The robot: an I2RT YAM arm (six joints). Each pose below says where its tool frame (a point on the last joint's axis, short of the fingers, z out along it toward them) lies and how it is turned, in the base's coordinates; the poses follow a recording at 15 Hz.
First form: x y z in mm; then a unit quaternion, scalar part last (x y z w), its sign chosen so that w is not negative.
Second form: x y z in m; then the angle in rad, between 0 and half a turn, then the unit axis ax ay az. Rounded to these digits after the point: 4 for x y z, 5 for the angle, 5 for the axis.
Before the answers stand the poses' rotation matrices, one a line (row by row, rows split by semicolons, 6 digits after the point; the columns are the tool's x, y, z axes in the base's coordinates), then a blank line. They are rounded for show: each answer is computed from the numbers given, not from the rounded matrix.
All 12 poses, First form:
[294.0, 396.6, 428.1, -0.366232, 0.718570, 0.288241, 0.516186]
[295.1, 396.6, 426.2, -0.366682, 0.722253, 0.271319, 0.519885]
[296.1, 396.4, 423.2, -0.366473, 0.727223, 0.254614, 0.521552]
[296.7, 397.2, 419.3, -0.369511, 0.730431, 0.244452, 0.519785]
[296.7, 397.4, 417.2, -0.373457, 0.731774, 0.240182, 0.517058]
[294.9, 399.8, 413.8, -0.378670, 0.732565, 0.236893, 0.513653]
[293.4, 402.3, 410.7, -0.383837, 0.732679, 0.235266, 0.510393]
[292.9, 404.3, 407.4, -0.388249, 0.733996, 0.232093, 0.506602]
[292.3, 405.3, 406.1, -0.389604, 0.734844, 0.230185, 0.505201]
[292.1, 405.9, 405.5, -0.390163, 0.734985, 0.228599, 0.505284]
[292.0, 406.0, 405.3, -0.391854, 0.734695, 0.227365, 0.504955]
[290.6, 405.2, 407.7, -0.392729, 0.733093, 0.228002, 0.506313]
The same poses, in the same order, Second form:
-0.198852 -0.823899 0.530706; -0.228755 0.565582 0.792331; -0.952958 0.036155 -0.300938
-0.190527 -0.811784 0.552002; -0.247565 0.583860 0.773187; -0.949953 0.010657 -0.312211
-0.187363 -0.798604 0.571951; -0.267426 0.601739 0.752591; -0.945187 -0.011947 -0.326311
-0.186571 -0.793929 0.578678; -0.285679 0.607410 0.741242; -0.939989 -0.027022 -0.340134
-0.186362 -0.794949 0.577344; -0.298196 0.605685 0.737716; -0.936135 -0.034680 -0.349927
-0.185539 -0.798162 0.573160; -0.311439 0.600982 0.736089; -0.931977 -0.041931 -0.360085
-0.184337 -0.802614 0.567301; -0.322302 0.594638 0.736564; -0.928516 -0.047066 -0.368298
-0.185234 -0.805104 0.563468; -0.334789 0.590791 0.734086; -0.923907 -0.052665 -0.378975
-0.185961 -0.805176 0.563126; -0.340017 0.590447 0.731957; -0.921850 -0.055357 -0.383574
-0.184921 -0.804543 0.564371; -0.342513 0.591030 0.730320; -0.921134 -0.058253 -0.384861
-0.182942 -0.805404 0.563788; -0.346168 0.589511 0.729825; -0.920163 -0.061649 -0.386652
-0.178821 -0.806695 0.563263; -0.344933 0.587558 0.731982; -0.921436 -0.063394 -0.383324

[0.2940, 0.3966, 0.4281, 2.05681, -0.42760, 0.83898, 0.33654]
[0.2951, 0.3966, 0.4262, 2.04816, -0.42925, 0.84550, 0.31762]
[0.2961, 0.3964, 0.4232, 2.04426, -0.42952, 0.85233, 0.29842]
[0.2967, 0.3972, 0.4193, 2.04839, -0.43253, 0.85501, 0.28614]
[0.2967, 0.3974, 0.4172, 2.05477, -0.43631, 0.85493, 0.28060]
[0.2949, 0.3998, 0.4138, 2.06272, -0.44134, 0.85381, 0.27610]
[0.2934, 0.4023, 0.4107, 2.07031, -0.44635, 0.85201, 0.27358]
[0.2929, 0.4043, 0.4074, 2.07911, -0.45031, 0.85133, 0.26919]
[0.2923, 0.4053, 0.4061, 2.08236, -0.45145, 0.85150, 0.26673]
[0.2921, 0.4059, 0.4055, 2.08217, -0.45213, 0.85171, 0.26490]
[0.2920, 0.4060, 0.4053, 2.08293, -0.45398, 0.85118, 0.26341]
[0.2906, 0.4052, 0.4077, 2.07978, -0.45542, 0.85011, 0.26440]

